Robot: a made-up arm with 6 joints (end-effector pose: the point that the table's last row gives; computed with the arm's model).
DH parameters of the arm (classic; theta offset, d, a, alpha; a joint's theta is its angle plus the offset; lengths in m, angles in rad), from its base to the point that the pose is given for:
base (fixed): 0.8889 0 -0.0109 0
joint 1: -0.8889 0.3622 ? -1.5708
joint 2: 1.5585 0 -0.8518 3.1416
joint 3: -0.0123 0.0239 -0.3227 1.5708
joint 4: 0 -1.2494 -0.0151 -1.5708
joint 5: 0 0.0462 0.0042 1.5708
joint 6: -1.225 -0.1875 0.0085 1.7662
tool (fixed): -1.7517 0.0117 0 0
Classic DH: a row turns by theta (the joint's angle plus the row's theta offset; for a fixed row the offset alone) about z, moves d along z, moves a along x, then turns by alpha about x.
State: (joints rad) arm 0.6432 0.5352 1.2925 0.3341 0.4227 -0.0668
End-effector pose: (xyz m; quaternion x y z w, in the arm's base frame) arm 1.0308 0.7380 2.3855 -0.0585 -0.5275 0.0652 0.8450
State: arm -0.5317 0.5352 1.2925 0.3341 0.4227 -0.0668
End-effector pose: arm 1.0820 -0.6780 2.3855 -0.3411 -0.4067 -0.4141 0.7395
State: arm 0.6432 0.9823 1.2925 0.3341 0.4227 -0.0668
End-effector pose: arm 1.6391 1.1940 1.6829 -0.1578 -0.3558 0.1441 0.9098
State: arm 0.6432 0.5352 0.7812 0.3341 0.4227 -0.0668
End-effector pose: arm 1.4583 1.0585 1.8591 -0.1716 -0.3295 0.1549 0.9154
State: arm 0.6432 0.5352 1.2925 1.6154 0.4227 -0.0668
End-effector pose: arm 1.0110 0.8477 2.3328 -0.5742 -0.5964 -0.1266 0.5465
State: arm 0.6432 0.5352 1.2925 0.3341 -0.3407 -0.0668
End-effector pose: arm 1.1371 0.7599 2.2949 -0.2011 -0.1945 0.0808 0.9567
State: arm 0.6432 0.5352 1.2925 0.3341 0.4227 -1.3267
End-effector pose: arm 1.0328 0.7223 2.3910 0.3660 -0.2947 0.4431 0.7635
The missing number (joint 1, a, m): 0.1128
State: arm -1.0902 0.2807 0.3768 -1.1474 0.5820 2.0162
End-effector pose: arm 0.6664 -1.5960 1.6433 -0.4090 0.3017 -0.7533 0.4174
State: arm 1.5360 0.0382 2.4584 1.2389 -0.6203 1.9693
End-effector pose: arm 0.0959 -1.1406 1.8876 -0.4772 -0.1076 -0.5763 0.6546
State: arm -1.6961 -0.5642 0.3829 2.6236 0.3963 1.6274
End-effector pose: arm 0.0067 -0.2703 2.4004 0.4269 -0.4944 -0.3418 0.6756
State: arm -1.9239 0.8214 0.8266 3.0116 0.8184 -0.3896
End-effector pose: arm -0.7013 -1.9926 1.1273 -0.6182 0.7203 0.0804 0.3041
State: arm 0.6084 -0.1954 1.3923 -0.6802 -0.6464 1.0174
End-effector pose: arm -0.2671 -0.1681 2.5866 -0.2074 -0.5692 0.0928 0.7902
